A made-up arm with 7 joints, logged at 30 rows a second.
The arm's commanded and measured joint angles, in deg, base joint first. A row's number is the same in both.
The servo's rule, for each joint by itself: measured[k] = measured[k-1] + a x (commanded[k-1-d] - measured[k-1]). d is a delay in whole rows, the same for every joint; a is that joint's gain. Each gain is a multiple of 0.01, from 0.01 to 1. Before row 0 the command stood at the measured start. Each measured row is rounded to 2 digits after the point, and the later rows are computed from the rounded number. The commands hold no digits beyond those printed.
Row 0, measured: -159.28 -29.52 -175.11 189.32 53.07 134.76 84.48
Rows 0 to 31, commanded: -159.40 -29.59 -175.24 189.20 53.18 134.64 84.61; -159.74 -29.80 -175.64 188.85 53.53 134.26 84.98; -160.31 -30.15 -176.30 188.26 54.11 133.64 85.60; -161.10 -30.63 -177.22 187.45 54.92 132.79 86.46; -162.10 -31.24 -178.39 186.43 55.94 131.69 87.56; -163.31 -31.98 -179.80 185.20 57.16 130.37 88.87; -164.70 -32.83 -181.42 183.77 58.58 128.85 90.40; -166.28 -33.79 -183.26 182.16 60.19 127.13 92.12; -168.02 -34.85 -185.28 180.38 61.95 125.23 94.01; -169.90 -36.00 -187.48 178.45 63.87 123.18 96.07; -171.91 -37.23 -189.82 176.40 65.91 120.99 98.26; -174.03 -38.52 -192.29 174.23 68.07 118.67 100.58; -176.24 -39.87 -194.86 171.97 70.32 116.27 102.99; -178.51 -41.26 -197.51 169.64 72.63 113.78 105.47; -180.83 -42.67 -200.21 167.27 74.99 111.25 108.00; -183.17 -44.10 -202.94 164.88 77.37 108.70 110.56; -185.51 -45.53 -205.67 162.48 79.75 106.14 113.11; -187.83 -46.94 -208.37 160.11 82.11 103.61 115.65; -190.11 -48.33 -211.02 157.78 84.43 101.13 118.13; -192.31 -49.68 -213.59 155.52 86.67 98.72 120.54; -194.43 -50.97 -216.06 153.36 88.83 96.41 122.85; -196.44 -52.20 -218.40 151.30 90.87 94.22 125.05; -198.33 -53.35 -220.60 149.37 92.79 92.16 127.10; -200.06 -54.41 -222.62 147.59 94.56 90.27 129.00; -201.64 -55.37 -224.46 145.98 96.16 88.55 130.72; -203.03 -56.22 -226.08 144.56 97.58 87.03 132.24; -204.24 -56.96 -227.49 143.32 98.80 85.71 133.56; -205.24 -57.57 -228.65 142.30 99.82 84.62 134.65; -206.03 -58.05 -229.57 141.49 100.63 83.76 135.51; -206.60 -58.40 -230.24 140.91 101.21 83.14 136.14; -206.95 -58.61 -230.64 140.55 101.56 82.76 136.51; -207.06 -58.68 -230.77 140.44 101.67 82.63 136.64
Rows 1 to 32, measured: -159.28 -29.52 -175.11 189.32 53.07 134.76 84.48; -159.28 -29.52 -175.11 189.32 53.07 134.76 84.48; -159.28 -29.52 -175.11 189.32 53.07 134.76 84.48; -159.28 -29.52 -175.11 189.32 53.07 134.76 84.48; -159.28 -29.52 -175.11 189.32 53.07 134.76 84.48; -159.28 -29.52 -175.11 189.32 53.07 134.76 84.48; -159.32 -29.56 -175.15 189.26 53.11 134.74 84.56; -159.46 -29.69 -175.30 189.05 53.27 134.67 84.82; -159.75 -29.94 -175.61 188.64 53.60 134.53 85.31; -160.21 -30.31 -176.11 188.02 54.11 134.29 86.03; -160.85 -30.81 -176.82 187.19 54.82 133.93 86.99; -161.69 -31.44 -177.74 186.16 55.73 133.43 88.17; -162.71 -32.19 -178.88 184.92 56.84 132.79 89.57; -163.92 -33.05 -180.24 183.48 58.15 132.00 91.18; -165.31 -34.02 -181.80 181.87 59.63 131.05 92.96; -166.87 -35.09 -183.56 180.09 61.28 129.95 94.92; -168.58 -36.25 -185.50 178.17 63.09 128.70 97.02; -170.43 -37.48 -187.60 176.12 65.03 127.30 99.26; -172.41 -38.77 -189.85 173.96 67.09 125.76 101.61; -174.48 -40.11 -192.22 171.71 69.25 124.08 104.04; -176.64 -41.49 -194.70 169.40 71.49 122.28 106.53; -178.86 -42.90 -197.25 167.05 73.78 120.38 109.07; -181.12 -44.32 -199.86 164.67 76.11 118.39 111.62; -183.40 -45.73 -202.50 162.30 78.45 116.32 114.16; -185.68 -47.13 -205.14 159.95 80.78 114.19 116.66; -187.93 -48.51 -207.76 157.65 83.08 112.02 119.10; -190.14 -49.84 -210.33 155.42 85.32 109.83 121.46; -192.28 -51.11 -212.83 153.28 87.48 107.64 123.72; -194.34 -52.32 -215.24 151.25 89.55 105.47 125.85; -196.28 -53.45 -217.53 149.35 91.50 103.34 127.83; -198.10 -54.49 -219.68 147.60 93.32 101.27 129.65; -199.78 -55.42 -221.66 146.02 94.98 99.28 131.28
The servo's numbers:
d 6
a 0.34 0.54 0.31 0.52 0.39 0.14 0.63

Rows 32 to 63, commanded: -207.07 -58.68 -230.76 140.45 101.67 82.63 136.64; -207.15 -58.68 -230.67 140.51 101.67 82.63 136.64; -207.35 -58.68 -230.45 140.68 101.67 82.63 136.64; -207.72 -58.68 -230.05 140.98 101.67 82.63 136.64; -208.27 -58.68 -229.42 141.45 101.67 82.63 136.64; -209.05 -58.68 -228.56 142.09 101.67 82.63 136.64; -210.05 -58.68 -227.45 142.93 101.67 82.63 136.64; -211.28 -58.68 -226.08 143.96 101.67 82.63 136.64; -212.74 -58.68 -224.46 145.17 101.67 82.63 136.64; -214.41 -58.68 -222.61 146.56 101.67 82.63 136.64; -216.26 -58.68 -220.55 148.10 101.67 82.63 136.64; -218.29 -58.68 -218.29 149.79 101.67 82.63 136.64; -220.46 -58.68 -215.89 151.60 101.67 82.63 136.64; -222.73 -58.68 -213.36 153.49 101.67 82.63 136.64; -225.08 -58.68 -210.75 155.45 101.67 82.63 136.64; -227.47 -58.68 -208.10 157.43 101.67 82.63 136.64; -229.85 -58.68 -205.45 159.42 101.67 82.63 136.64; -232.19 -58.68 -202.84 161.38 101.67 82.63 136.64; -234.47 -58.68 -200.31 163.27 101.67 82.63 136.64; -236.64 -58.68 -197.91 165.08 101.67 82.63 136.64; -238.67 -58.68 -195.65 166.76 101.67 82.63 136.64; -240.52 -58.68 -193.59 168.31 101.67 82.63 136.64; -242.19 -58.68 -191.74 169.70 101.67 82.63 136.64; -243.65 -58.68 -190.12 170.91 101.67 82.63 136.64; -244.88 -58.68 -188.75 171.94 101.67 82.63 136.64; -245.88 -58.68 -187.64 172.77 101.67 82.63 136.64; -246.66 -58.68 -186.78 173.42 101.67 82.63 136.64; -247.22 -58.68 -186.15 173.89 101.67 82.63 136.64; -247.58 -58.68 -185.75 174.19 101.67 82.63 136.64; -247.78 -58.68 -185.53 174.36 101.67 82.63 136.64; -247.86 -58.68 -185.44 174.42 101.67 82.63 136.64; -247.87 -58.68 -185.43 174.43 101.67 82.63 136.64
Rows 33 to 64, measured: -201.30 -56.25 -223.47 144.62 96.47 97.38 132.72; -202.64 -56.96 -225.08 143.41 97.78 95.59 133.94; -203.79 -57.55 -226.47 142.41 98.89 93.93 134.93; -204.75 -58.01 -227.64 141.63 99.79 92.42 135.69; -205.50 -58.33 -228.57 141.07 100.48 91.07 136.21; -206.03 -58.52 -229.25 140.74 100.94 89.89 136.48; -206.38 -58.61 -229.72 140.59 101.22 88.87 136.58; -206.64 -58.65 -230.01 140.55 101.40 88.00 136.62; -206.88 -58.67 -230.15 140.62 101.51 87.25 136.63; -207.17 -58.68 -230.12 140.81 101.57 86.60 136.64; -207.54 -58.68 -229.90 141.14 101.61 86.04 136.64; -208.05 -58.68 -229.48 141.63 101.63 85.56 136.64; -208.73 -58.68 -228.85 142.31 101.65 85.15 136.64; -209.60 -58.68 -227.99 143.17 101.66 84.80 136.64; -210.67 -58.68 -226.90 144.21 101.66 84.50 136.64; -211.94 -58.68 -225.57 145.43 101.66 84.24 136.64; -213.41 -58.68 -224.01 146.82 101.66 84.01 136.64; -215.07 -58.68 -222.24 148.36 101.66 83.82 136.64; -216.90 -58.68 -220.27 150.04 101.66 83.65 136.64; -218.88 -58.68 -218.13 151.83 101.66 83.51 136.64; -220.99 -58.68 -215.84 153.71 101.66 83.39 136.64; -223.19 -58.68 -213.44 155.64 101.66 83.28 136.64; -225.45 -58.68 -210.96 157.61 101.66 83.19 136.64; -227.74 -58.68 -208.44 159.57 101.66 83.11 136.64; -230.03 -58.68 -205.92 161.49 101.66 83.04 136.64; -232.28 -58.68 -203.44 163.36 101.66 82.98 136.64; -234.45 -58.68 -201.03 165.13 101.66 82.93 136.64; -236.51 -58.68 -198.72 166.78 101.66 82.89 136.64; -238.44 -58.68 -196.56 168.30 101.66 82.85 136.64; -240.21 -58.68 -194.56 169.66 101.66 82.82 136.64; -241.80 -58.68 -192.76 170.85 101.66 82.79 136.64; -243.19 -58.68 -191.17 171.85 101.66 82.77 136.64
